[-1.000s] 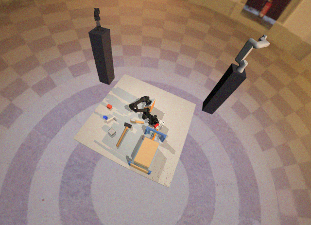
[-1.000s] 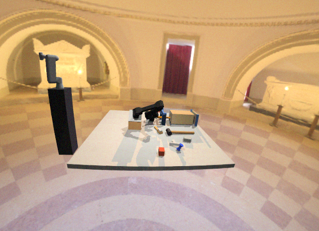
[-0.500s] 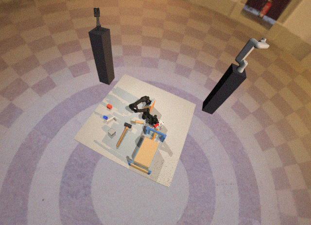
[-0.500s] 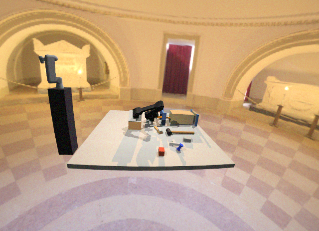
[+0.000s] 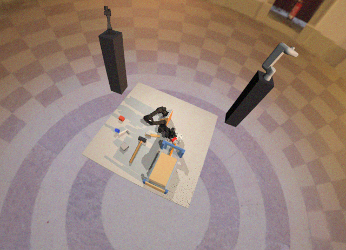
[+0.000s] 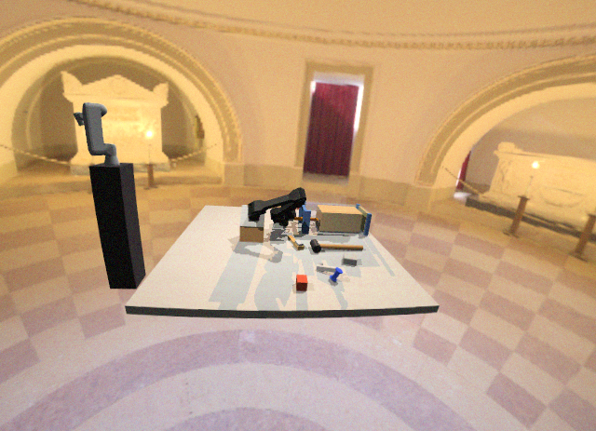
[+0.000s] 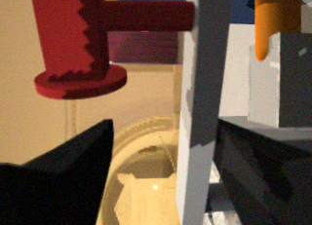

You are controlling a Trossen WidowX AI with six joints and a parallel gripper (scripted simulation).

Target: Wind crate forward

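Now: gripper tip 50 mm short of the red knob, 30 mm to the left of it and 20 mm below it. Also, from my gripper tip: winch: 60 mm behind, 10 mm to the left, 100 mm below; red-knobbed handle: 10 mm ahead, 10 mm to the right, 10 mm below; frame: 110 mm ahead, 30 mm below.
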